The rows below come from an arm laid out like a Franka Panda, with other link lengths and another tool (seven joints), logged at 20 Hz.
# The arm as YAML. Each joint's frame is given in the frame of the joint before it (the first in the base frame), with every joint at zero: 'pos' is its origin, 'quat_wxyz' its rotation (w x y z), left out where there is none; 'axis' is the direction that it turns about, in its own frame. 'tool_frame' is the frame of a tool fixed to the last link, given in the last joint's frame.
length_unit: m
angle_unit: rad
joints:
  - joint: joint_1
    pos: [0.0, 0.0, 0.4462]
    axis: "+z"
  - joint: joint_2
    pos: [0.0, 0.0, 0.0]
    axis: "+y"
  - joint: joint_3
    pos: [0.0, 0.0, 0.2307]
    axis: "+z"
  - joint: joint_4
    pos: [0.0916, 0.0, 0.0]
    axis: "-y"
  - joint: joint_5
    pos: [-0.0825, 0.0, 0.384]
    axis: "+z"
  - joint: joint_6
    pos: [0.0, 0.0, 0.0]
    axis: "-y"
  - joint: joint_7
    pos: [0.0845, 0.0, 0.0]
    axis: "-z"
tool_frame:
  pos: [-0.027, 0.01, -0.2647]
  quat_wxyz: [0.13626, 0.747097, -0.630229, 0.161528]
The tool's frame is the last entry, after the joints.
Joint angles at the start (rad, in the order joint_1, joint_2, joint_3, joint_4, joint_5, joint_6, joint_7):
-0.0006 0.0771 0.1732 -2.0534 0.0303 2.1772 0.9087
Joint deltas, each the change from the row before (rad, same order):
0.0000 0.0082 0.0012 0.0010 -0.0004 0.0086 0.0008
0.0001 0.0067 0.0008 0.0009 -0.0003 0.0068 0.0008
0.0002 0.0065 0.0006 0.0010 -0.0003 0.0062 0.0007
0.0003 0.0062 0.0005 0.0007 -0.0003 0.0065 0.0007
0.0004 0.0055 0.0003 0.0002 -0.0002 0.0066 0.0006
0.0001 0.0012 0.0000 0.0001 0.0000 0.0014 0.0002
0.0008 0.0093 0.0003 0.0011 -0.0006 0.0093 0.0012
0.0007 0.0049 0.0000 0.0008 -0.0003 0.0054 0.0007
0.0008 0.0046 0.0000 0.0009 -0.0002 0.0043 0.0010
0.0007 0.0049 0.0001 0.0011 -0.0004 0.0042 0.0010
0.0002 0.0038 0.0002 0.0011 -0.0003 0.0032 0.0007
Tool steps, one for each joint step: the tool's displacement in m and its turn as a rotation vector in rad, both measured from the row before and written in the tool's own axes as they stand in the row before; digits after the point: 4 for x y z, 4 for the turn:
-0.0025 -0.0003 0.0026 0.0004 -0.0018 -0.0001
-0.0020 -0.0002 0.0021 0.0001 -0.0014 0.0001
-0.0019 -0.0002 0.0021 0.0000 -0.0012 0.0000
-0.0018 -0.0002 0.0020 0.0002 -0.0013 0.0001
-0.0017 -0.0002 0.0019 0.0004 -0.0015 0.0002
-0.0004 -0.0001 0.0004 0.0000 -0.0004 0.0002
-0.0026 -0.0003 0.0031 0.0000 -0.0016 0.0002
-0.0015 -0.0002 0.0015 0.0005 -0.0013 0.0003
-0.0014 -0.0001 0.0014 -0.0001 -0.0009 0.0003
-0.0014 -0.0001 0.0015 -0.0001 -0.0007 0.0002
-0.0010 -0.0002 0.0011 0.0000 -0.0007 0.0003

